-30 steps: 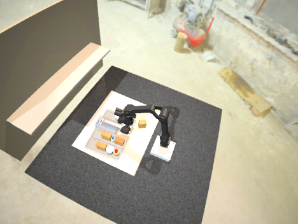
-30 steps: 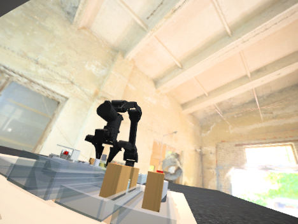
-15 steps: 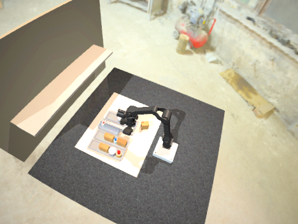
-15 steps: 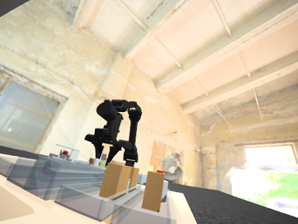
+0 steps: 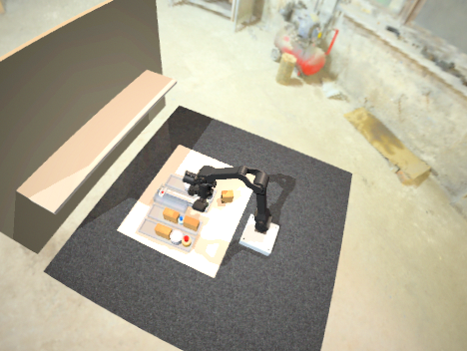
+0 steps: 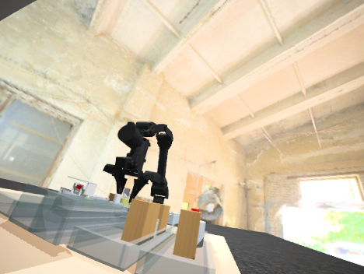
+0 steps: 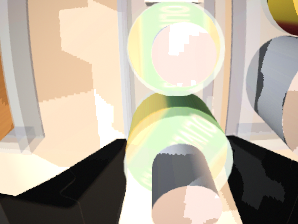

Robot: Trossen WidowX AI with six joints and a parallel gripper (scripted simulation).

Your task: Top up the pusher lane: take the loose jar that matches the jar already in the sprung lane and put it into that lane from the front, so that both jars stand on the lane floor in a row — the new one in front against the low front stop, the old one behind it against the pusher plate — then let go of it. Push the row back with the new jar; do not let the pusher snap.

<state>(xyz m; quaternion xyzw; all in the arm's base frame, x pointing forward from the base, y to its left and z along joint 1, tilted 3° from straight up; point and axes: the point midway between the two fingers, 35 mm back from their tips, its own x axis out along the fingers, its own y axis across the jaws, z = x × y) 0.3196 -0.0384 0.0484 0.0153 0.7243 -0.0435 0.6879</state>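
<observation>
Right now my gripper tip is 70 mm short of the white board, 60 mm above it and 20 mm to the left of it. Round my gripper tip: lane: 150 mm ahead, 40 mm below, 10 mm to the left; brown block: 100 mm behind, 80 mm to the right, 20 mm below; white pusher plate: 150 mm ahead, 20 mm to the left, 10 mm below.
</observation>
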